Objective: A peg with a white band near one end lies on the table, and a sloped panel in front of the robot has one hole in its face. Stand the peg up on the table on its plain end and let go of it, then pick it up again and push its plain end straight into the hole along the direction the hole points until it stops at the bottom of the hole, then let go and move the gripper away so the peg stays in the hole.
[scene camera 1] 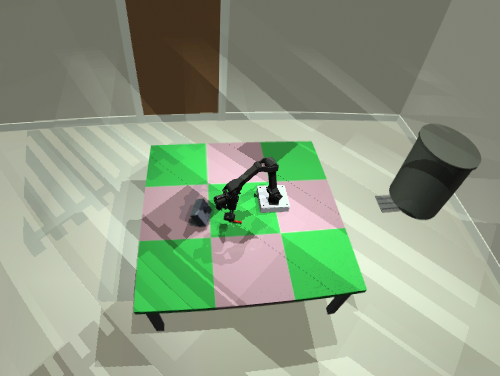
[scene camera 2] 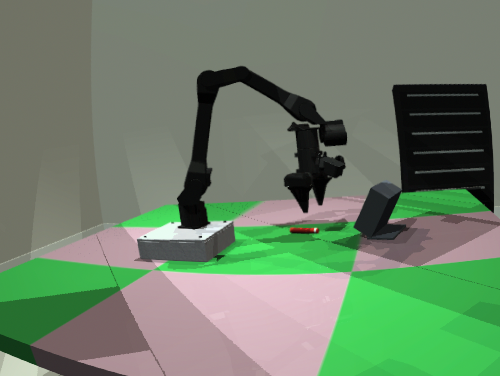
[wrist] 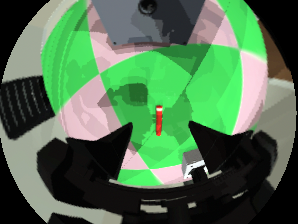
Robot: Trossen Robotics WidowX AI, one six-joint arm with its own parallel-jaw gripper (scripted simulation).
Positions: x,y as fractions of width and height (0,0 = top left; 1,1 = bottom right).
Labels:
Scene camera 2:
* my gripper: 0.63,0.56
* sloped panel: 0.77,0.53
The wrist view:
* my gripper: 0.54,0.56

